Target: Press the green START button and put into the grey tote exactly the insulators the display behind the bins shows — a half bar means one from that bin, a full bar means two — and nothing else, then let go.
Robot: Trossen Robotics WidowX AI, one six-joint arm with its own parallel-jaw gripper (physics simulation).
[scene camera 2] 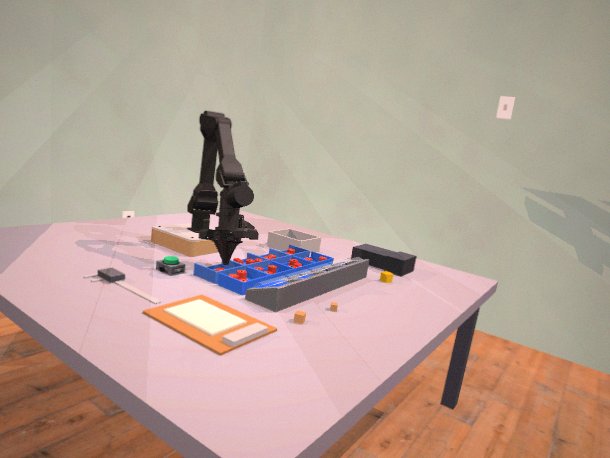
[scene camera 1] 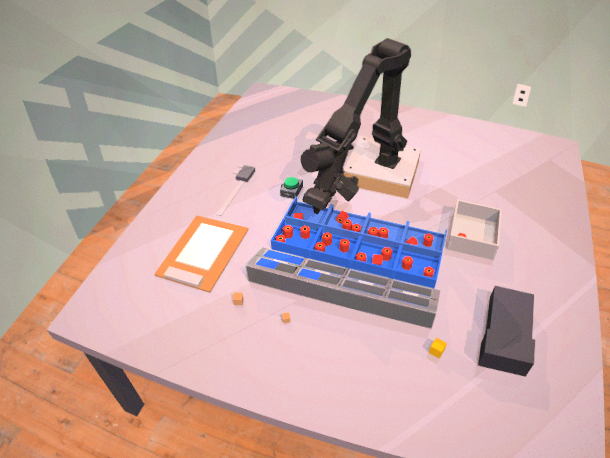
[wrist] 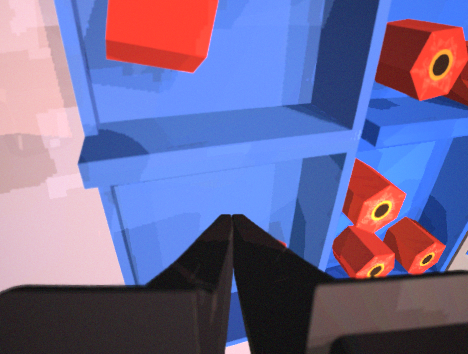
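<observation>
The green START button (scene camera 1: 291, 183) (scene camera 2: 171, 260) sits on a dark base left of the blue bins (scene camera 1: 310, 254) (scene camera 2: 206, 272) (wrist: 220, 160). The grey display (scene camera 1: 340, 296) (scene camera 2: 320, 285) shows, in its leftmost column, a full blue bar above a half bar; the second column has a half bar in its lower row. The other bars look unlit, with glare. My gripper (scene camera 1: 316, 212) (scene camera 2: 226, 263) (wrist: 231, 225) is shut and empty, low over the back-left bin. That bin's red insulator (scene camera 1: 298, 216) is mostly hidden behind the fingers in the wrist view. The grey tote (scene camera 1: 472, 248) (scene camera 2: 282, 242) holds a red insulator (scene camera 1: 462, 235), partly hidden.
Blue dividers separate the bins, and several red insulators lie or stand in them. A black block (scene camera 1: 510, 325) (scene camera 2: 382, 260) and a yellow cube (scene camera 1: 437, 347) (scene camera 2: 386, 277) lie at the right. An orange clipboard (scene camera 1: 170, 264) (scene camera 2: 155, 313) and two small orange cubes lie beyond the display.
</observation>
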